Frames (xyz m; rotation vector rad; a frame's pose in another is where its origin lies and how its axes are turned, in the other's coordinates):
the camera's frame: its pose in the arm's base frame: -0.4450 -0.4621 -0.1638 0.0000 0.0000 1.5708
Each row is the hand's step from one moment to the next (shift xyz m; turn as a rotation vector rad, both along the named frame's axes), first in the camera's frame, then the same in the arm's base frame.
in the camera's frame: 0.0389 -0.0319 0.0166 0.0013 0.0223 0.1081
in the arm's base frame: 0.0319 0.0389 0.0166 -0.0223 0.0013 0.1081
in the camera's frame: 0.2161 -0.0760 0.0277 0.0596 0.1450 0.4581
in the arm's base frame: 0.0760 0.2161 0.0277 -0.1450 0.0596 0.4581
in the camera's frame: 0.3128 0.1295 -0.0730 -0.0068 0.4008 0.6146
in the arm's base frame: -0.1295 0.3128 -0.0730 -0.4008 -0.0068 0.6146
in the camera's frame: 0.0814 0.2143 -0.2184 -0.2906 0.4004 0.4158
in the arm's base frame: -0.2143 0.0814 -0.2184 -0.4004 -0.2906 0.4158
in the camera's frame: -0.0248 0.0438 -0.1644 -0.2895 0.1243 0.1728
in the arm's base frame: -0.0438 -0.0248 -0.1644 -0.1243 -0.2895 0.1728
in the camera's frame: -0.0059 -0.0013 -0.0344 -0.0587 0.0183 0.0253
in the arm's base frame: 0.0013 -0.0059 -0.0344 -0.0183 -0.0587 0.0253
